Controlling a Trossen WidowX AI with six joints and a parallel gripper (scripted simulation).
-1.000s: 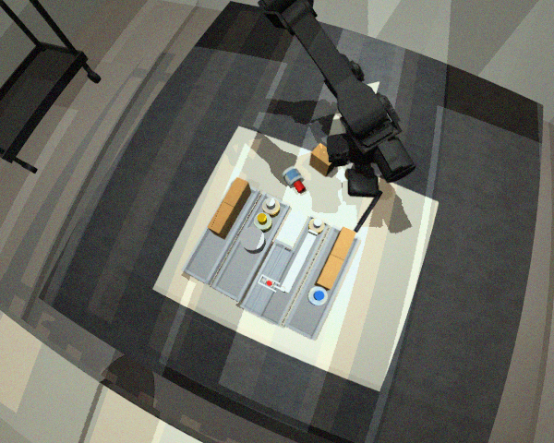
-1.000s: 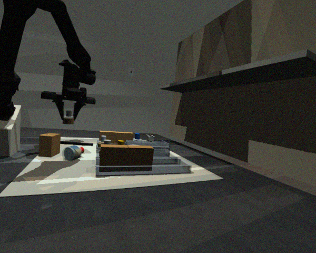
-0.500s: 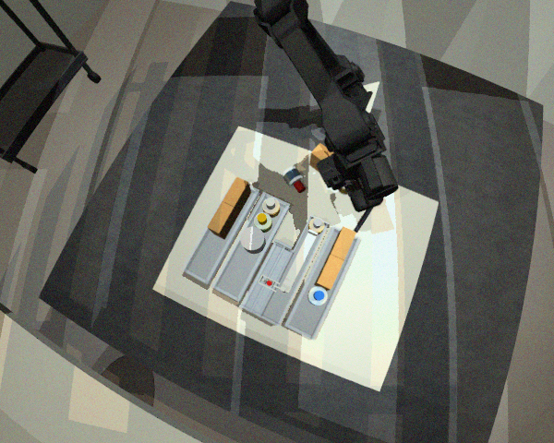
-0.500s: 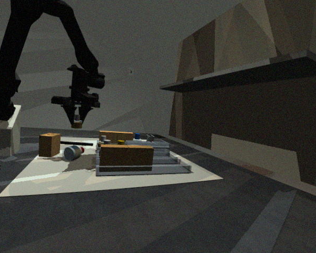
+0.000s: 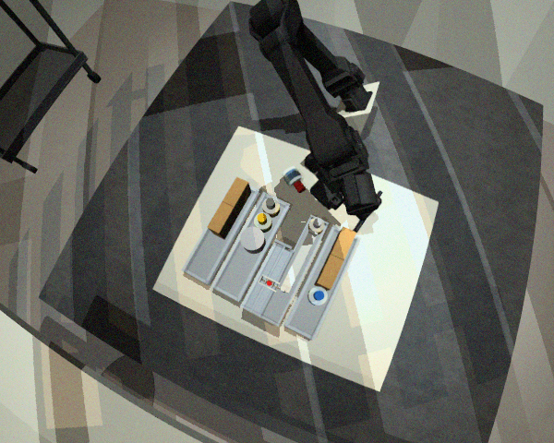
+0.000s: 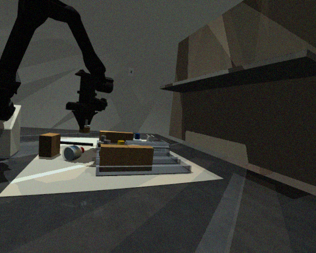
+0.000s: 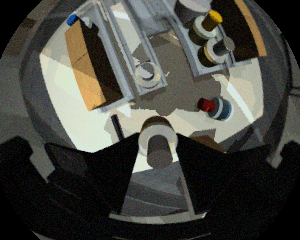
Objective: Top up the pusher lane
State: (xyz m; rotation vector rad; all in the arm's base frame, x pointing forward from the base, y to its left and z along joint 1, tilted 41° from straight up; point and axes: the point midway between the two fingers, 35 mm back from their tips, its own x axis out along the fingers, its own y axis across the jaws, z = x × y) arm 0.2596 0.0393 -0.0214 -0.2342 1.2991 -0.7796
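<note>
My gripper tip is now 10 cm to the right of the black rod, 8 cm above it and 3 cm past it. Round my gripper tip: brown box 10 cm behind, 7 cm to the right, 5 cm below; then sprung lane 22 cm ahead, 7 cm below, 4 cm to the right; then red mark 26 cm ahead, 6 cm to the right, 2 cm below.
</note>
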